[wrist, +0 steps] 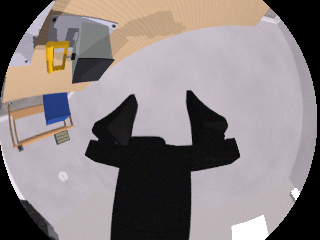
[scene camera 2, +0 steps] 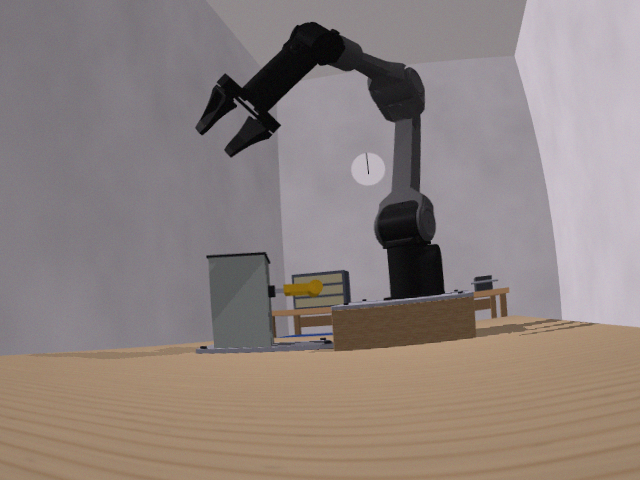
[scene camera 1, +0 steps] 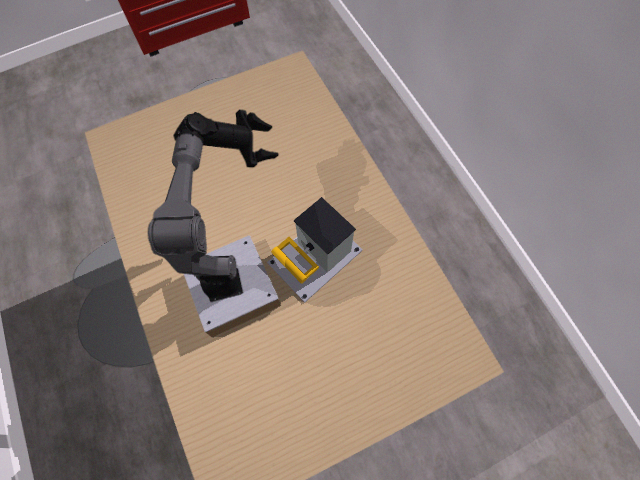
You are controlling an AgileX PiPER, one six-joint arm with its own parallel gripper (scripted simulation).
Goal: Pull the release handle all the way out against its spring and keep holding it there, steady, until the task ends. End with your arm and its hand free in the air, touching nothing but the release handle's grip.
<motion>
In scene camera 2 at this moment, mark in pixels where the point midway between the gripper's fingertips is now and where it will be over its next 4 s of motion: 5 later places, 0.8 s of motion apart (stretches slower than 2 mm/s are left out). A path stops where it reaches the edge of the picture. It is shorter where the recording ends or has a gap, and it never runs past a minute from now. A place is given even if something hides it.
My gripper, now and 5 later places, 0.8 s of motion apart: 213,142; 233,191; 305,248; 311,252; 312,264; 313,276
</motion>
